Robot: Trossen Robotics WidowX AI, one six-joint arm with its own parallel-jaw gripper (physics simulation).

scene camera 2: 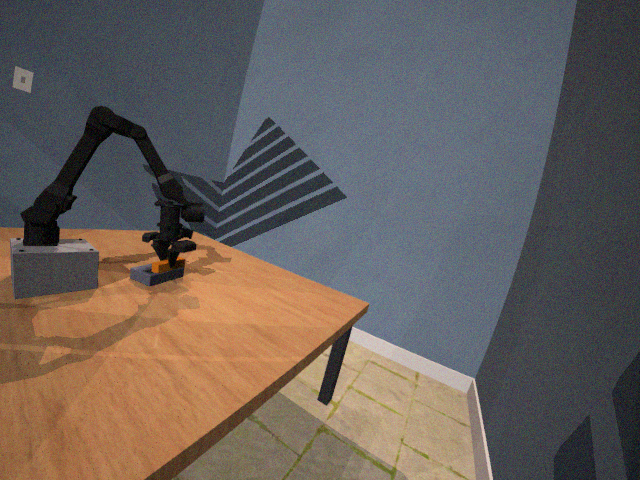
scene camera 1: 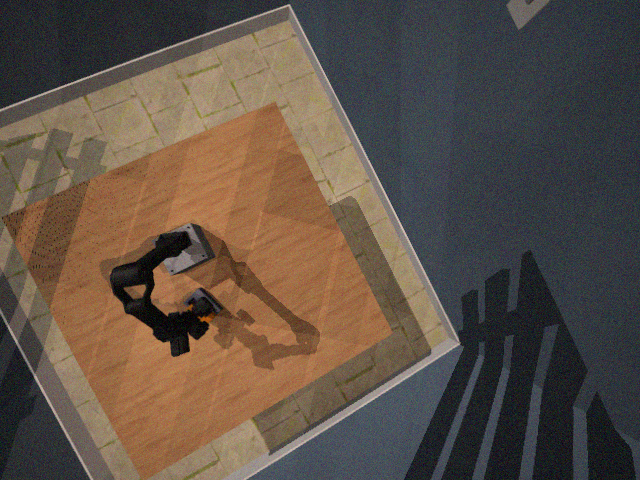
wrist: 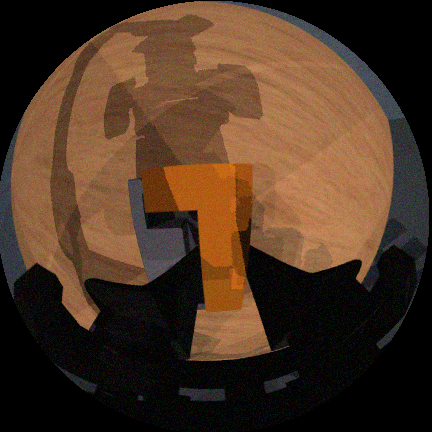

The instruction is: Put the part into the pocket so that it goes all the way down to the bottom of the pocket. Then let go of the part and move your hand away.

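Places are measured from the arm's base along level axes (x ahead, y right, z down), in millimetres.
Pixels of known places: gripper, fingertip midpoint: (scene camera 2: 167, 266) (scene camera 1: 198, 313) (wrist: 221, 249); arm's base at its link origin: (scene camera 2: 40, 243) (scene camera 1: 181, 241).
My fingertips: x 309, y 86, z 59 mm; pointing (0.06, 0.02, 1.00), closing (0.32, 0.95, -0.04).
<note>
For each thing: its top centre in the pictures, then the offset to it from my fingertips. "pt": a spot on its surface instead. Level surfaces: height alone.
- orange L-shaped piece at its top centre: (wrist: 200, 260) (scene camera 2: 166, 259) (scene camera 1: 200, 313) dx -1, dy -16, dz -21 mm
- blue-grey block at its top centre: (wrist: 188, 259) (scene camera 2: 158, 267) (scene camera 1: 202, 306) dx -21, dy -22, dz +9 mm
- wooden table at its surface level: dz +45 mm
- corner at a spot on its surface: (scene camera 2: 368, 304) pt dx +558, dy +526, dz +48 mm
The part is an orange L-shaped piece (scene camera 1: 208, 317) (scene camera 2: 160, 266) (wrist: 220, 200). The pocket is in a blue-grey block (scene camera 1: 215, 305) (scene camera 2: 165, 277) (wrist: 137, 215) on the table. My gripper (scene camera 2: 168, 259) (wrist: 221, 249) is shut on the long arm of the part, one finger on each side. The part is over the block, and in scene camera 2 it stands out above the rim. In the wrist view the block's left wall and a dark stretch of the pocket show left of the part; the part covers the far and right walls. How deep it sits is hidden.
The arm's grey base box (scene camera 1: 188, 258) (scene camera 2: 54, 271) stands on the wooden table (scene camera 1: 289, 289) (scene camera 2: 217, 330) near the block. The table's edge and a corner (scene camera 2: 368, 304) show in scene camera 2. Shadows of the arm lie across the table.
</note>
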